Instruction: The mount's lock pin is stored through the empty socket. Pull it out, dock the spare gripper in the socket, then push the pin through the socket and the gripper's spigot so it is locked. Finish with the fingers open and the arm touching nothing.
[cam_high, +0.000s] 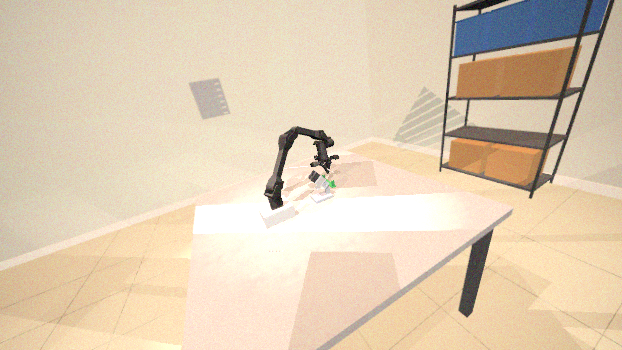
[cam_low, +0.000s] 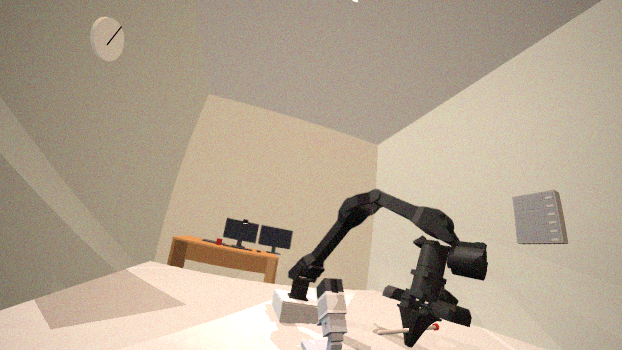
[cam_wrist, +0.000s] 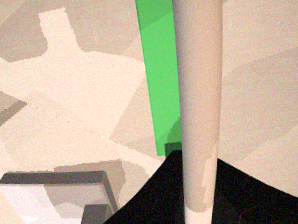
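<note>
Right now my gripper tip is 5 cm above the green part and 1 cm to the right of it. From my gripper tip the other things lie so: spare gripper: 13 cm to the right, 11 cm behind, 4 cm above; then mount: 12 cm to the right, 10 cm behind, 2 cm below.
</note>
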